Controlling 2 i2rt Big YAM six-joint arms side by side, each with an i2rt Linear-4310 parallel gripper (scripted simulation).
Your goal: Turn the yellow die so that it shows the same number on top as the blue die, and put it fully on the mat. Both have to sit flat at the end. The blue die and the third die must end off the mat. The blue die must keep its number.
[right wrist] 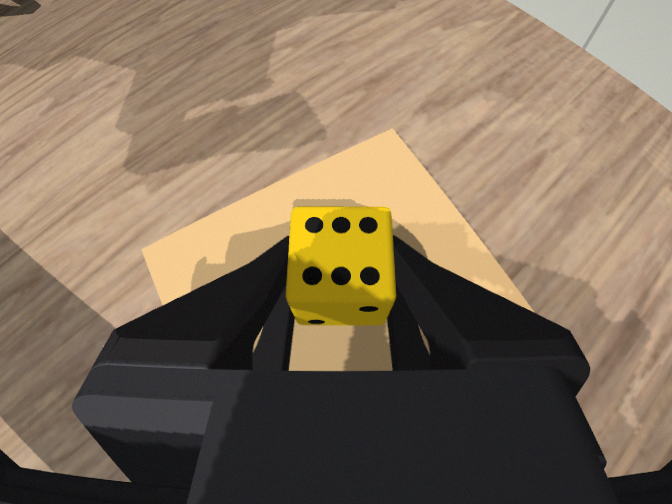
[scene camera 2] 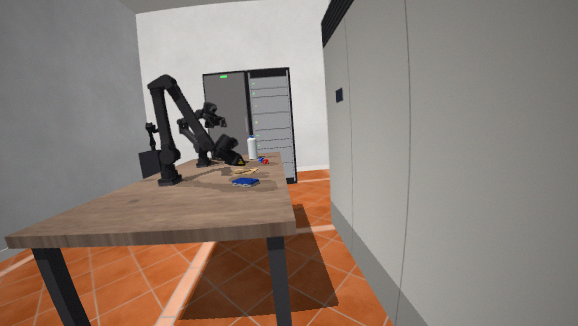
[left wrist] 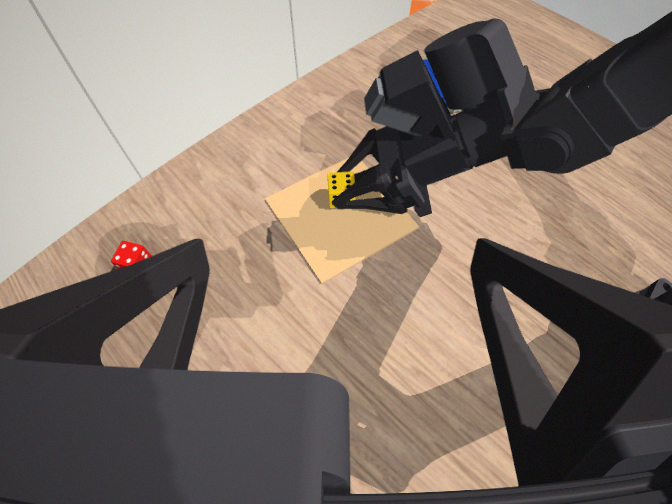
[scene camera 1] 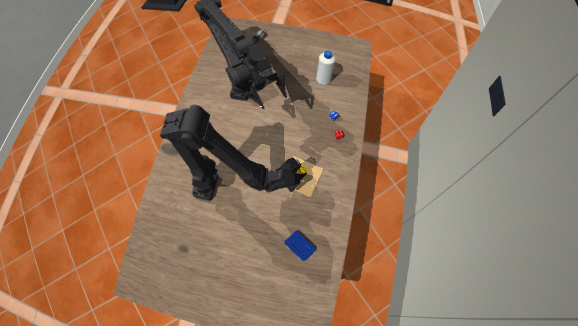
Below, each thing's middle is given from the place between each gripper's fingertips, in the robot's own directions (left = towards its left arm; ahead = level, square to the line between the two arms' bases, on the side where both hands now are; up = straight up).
Right now the tan mat (right wrist: 380, 172) is 5 cm below my right hand.
My left hand is 16 cm short of the tan mat, 15 cm to the left of it and 28 cm above it.
